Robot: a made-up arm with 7 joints. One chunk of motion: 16 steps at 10 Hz.
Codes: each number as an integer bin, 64 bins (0 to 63) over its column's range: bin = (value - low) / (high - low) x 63, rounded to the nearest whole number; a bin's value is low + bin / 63 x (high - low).
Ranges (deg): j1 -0.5..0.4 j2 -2.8..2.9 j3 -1.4..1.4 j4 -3..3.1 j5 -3..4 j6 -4.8..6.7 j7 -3.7..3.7
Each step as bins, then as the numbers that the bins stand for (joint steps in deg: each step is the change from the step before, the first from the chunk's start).
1 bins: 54 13 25 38 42 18 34
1 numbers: 0.271 -1.624 -0.289 0.679 1.667 -1.514 0.294
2 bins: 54 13 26 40 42 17 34
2 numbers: 0.271 -1.624 -0.244 0.873 1.667 -1.697 0.294
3 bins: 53 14 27 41 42 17 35
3 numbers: 0.257 -1.533 -0.200 0.970 1.667 -1.697 0.411
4 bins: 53 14 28 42 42 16 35
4 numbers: 0.257 -1.533 -0.156 1.067 1.667 -1.879 0.411
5 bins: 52 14 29 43 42 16 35
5 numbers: 0.243 -1.533 -0.111 1.163 1.667 -1.879 0.411
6 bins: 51 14 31 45 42 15 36
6 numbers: 0.229 -1.533 -0.022 1.357 1.667 -2.062 0.529
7 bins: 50 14 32 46 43 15 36
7 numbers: 0.214 -1.533 0.022 1.454 1.778 -2.062 0.529
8 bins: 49 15 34 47 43 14 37
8 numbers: 0.200 -1.443 0.111 1.551 1.778 -2.244 0.646
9 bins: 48 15 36 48 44 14 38
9 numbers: 0.186 -1.443 0.200 1.648 1.889 -2.244 0.763
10 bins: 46 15 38 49 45 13 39
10 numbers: 0.157 -1.443 0.289 1.744 2.000 -2.427 0.881
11 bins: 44 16 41 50 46 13 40
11 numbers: 0.129 -1.352 0.422 1.841 2.111 -2.427 0.998
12 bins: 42 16 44 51 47 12 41
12 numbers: 0.100 -1.352 0.556 1.938 2.222 -2.610 1.116
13 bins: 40 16 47 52 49 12 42
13 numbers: 0.071 -1.352 0.689 2.035 2.444 -2.610 1.233
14 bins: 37 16 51 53 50 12 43
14 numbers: 0.029 -1.352 0.867 2.132 2.556 -2.610 1.351
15 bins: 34 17 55 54 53 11 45
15 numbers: -0.014 -1.262 1.044 2.229 2.889 -2.792 1.586
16 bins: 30 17 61 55 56 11 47
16 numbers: -0.071 -1.262 1.311 2.325 3.222 -2.792 1.821
